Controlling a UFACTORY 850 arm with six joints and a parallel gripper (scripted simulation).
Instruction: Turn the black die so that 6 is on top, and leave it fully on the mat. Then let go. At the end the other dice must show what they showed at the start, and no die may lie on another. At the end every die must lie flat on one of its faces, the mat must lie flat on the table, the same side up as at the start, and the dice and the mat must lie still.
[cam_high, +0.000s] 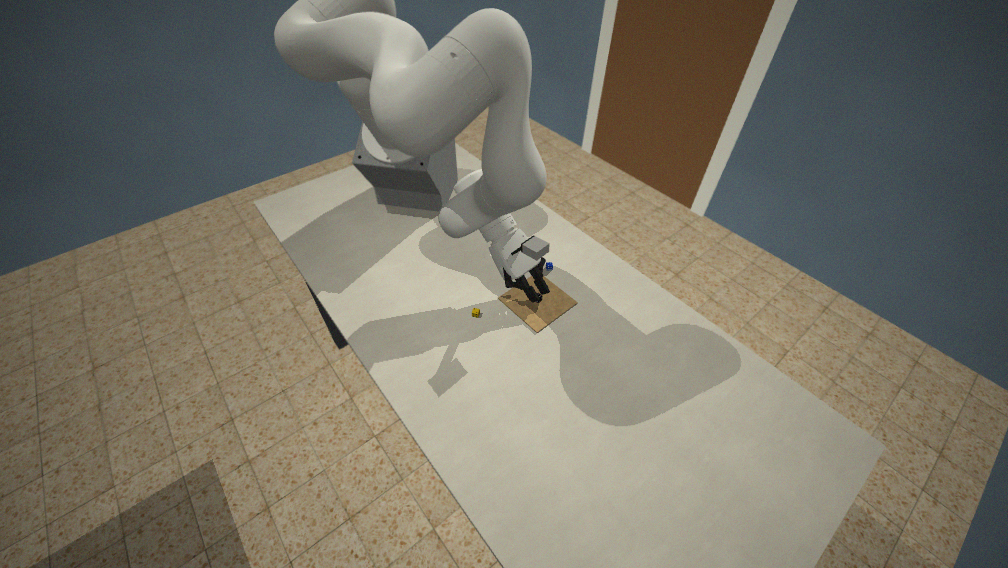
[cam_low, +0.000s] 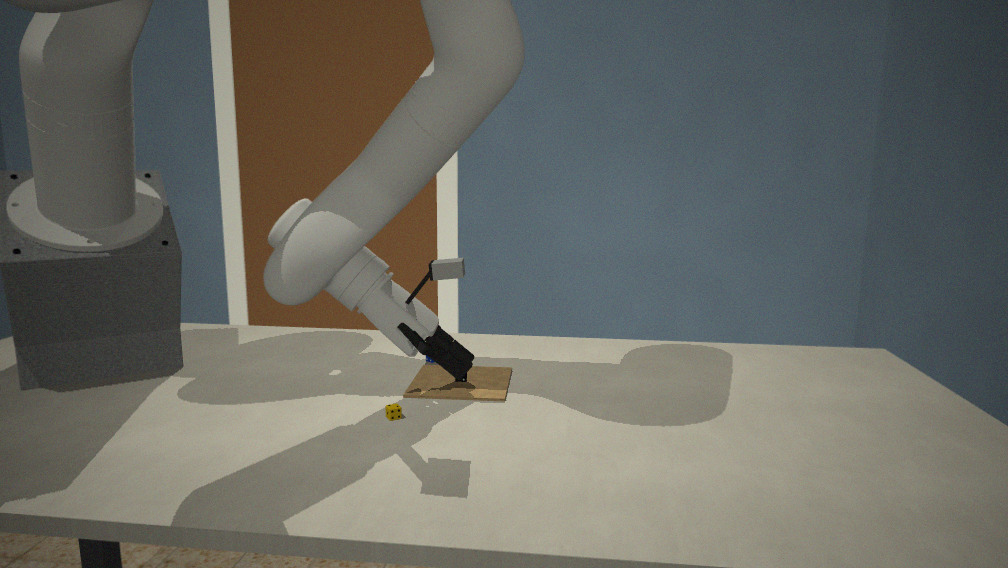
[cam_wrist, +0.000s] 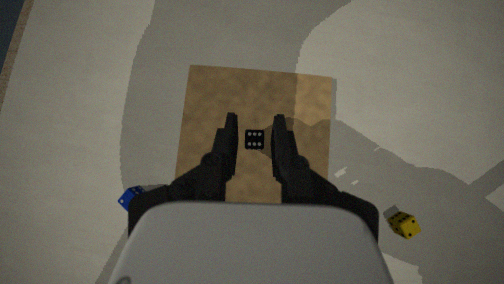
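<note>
My hand is 1 cm short of the black die and 2 cm above it. From my hand the other things lie so: blue die: 6 cm behind, 10 cm to the left, 3 cm below; tan square mat: 1 cm ahead, 3 cm below; yellow die: 5 cm behind, 15 cm to the right, 3 cm below.
</note>
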